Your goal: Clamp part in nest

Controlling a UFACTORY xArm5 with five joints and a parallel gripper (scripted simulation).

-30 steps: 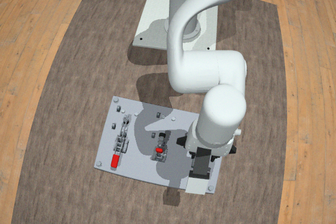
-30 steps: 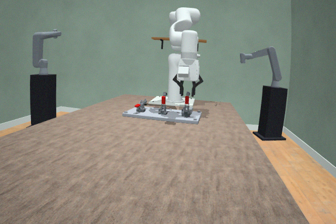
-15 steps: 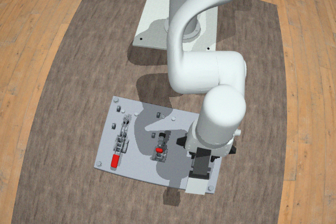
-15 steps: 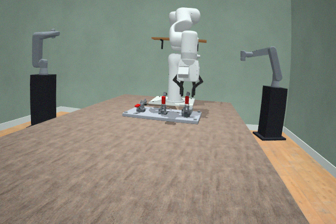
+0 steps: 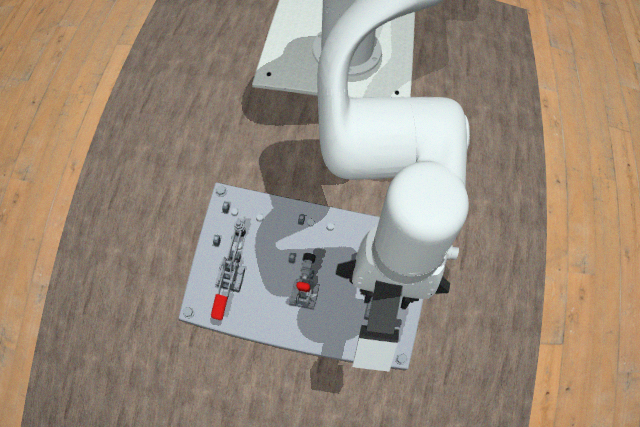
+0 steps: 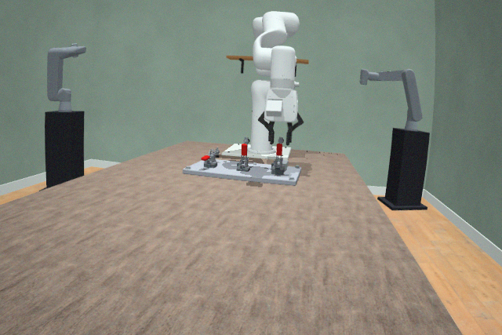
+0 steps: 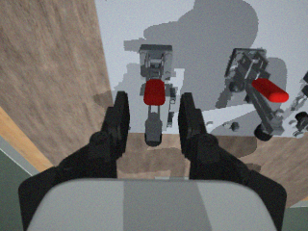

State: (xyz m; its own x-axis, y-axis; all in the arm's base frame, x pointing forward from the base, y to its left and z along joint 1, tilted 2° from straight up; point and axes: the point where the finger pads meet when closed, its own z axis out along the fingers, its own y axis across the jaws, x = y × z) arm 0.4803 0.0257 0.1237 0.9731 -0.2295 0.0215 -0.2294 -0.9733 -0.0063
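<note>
The grey fixture plate is 12 cm below my hand, 10 cm to the right of it and 6 cm behind it.
</note>
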